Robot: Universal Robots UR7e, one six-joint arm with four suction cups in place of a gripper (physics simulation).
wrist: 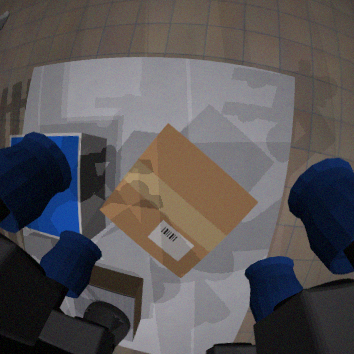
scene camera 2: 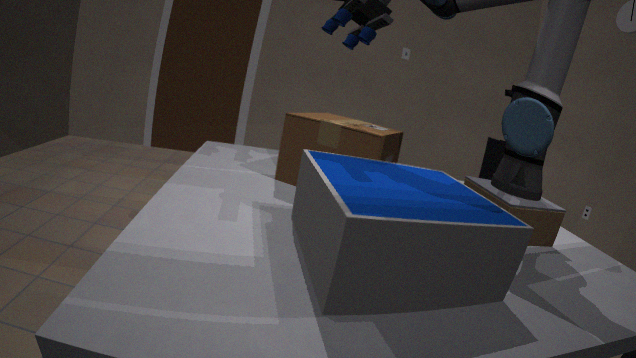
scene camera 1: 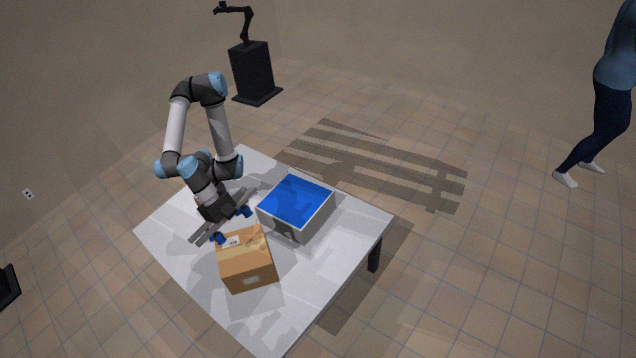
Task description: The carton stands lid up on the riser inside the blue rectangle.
brown carton: wrist; scene camera 2 324, 132; scene camera 1
same spot on brown carton: [wrist: 176, 203] = [scene camera 1: 241, 251]
